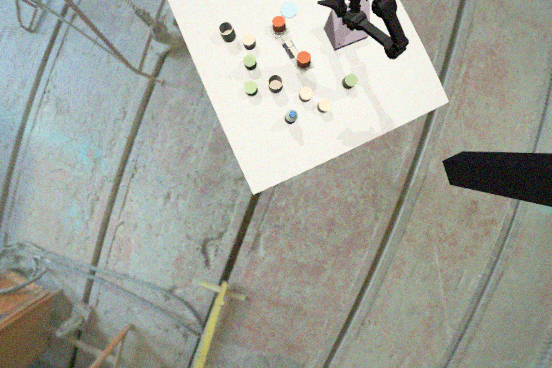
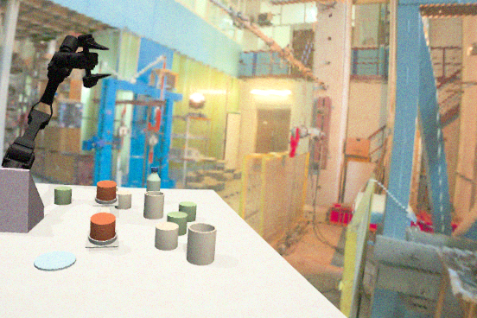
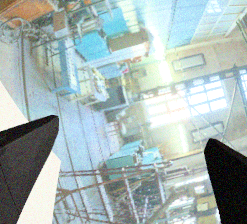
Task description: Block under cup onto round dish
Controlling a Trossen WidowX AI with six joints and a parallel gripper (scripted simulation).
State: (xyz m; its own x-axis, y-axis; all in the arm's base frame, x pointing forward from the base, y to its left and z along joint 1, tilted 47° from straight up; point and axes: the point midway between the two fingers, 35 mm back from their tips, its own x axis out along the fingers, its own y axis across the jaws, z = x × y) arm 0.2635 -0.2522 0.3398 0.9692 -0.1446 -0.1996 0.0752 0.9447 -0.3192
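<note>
The orange cup lies 5 cm ahead of my gripper tip, 22 cm to the right of it and 52 cm below it. The rest, counted from my gripper tip: pale blue round dish 5 cm behind, 30 cm to the right, 57 cm below; blue-topped cylinder 18 cm ahead, 30 cm to the left, 46 cm below; teal block 5 cm ahead, 19 cm to the right, 53 cm below.
</note>
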